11 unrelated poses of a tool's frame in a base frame.
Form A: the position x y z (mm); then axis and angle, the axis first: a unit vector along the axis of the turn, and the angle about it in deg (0 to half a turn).
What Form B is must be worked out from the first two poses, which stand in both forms.
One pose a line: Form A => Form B
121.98, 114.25, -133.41, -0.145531, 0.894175, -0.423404, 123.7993 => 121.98, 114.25, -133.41, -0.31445, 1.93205, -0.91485
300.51, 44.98, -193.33, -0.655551, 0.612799, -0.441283, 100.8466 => 300.51, 44.98, -193.33, -1.15384, 1.07859, -0.77670
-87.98, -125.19, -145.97, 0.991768, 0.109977, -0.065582, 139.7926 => -87.98, -125.19, -145.97, 2.41976, 0.26833, -0.16001
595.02, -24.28, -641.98, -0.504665, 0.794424, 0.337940, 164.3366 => 595.02, -24.28, -641.98, -1.44749, 2.27858, 0.96928
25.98, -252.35, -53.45, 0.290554, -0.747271, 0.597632, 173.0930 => 25.98, -252.35, -53.45, 0.87778, -2.25754, 1.80547
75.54, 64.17, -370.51, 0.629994, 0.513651, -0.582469, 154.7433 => 75.54, 64.17, -370.51, 1.70148, 1.38726, -1.57312
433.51, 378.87, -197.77, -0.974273, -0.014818, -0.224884, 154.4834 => 433.51, 378.87, -197.77, -2.62688, -0.03995, -0.60634
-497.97, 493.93, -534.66, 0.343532, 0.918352, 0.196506, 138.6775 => -497.97, 493.93, -534.66, 0.83148, 2.22276, 0.47562
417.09, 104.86, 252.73, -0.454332, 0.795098, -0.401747, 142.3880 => 417.09, 104.86, 252.73, -1.12908, 1.97593, -0.99840
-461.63, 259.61, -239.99, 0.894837, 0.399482, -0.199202, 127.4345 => -461.63, 259.61, -239.99, 1.99025, 0.88851, -0.44306
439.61, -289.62, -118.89, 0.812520, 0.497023, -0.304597, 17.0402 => 439.61, -289.62, -118.89, 0.24165, 0.14782, -0.09059
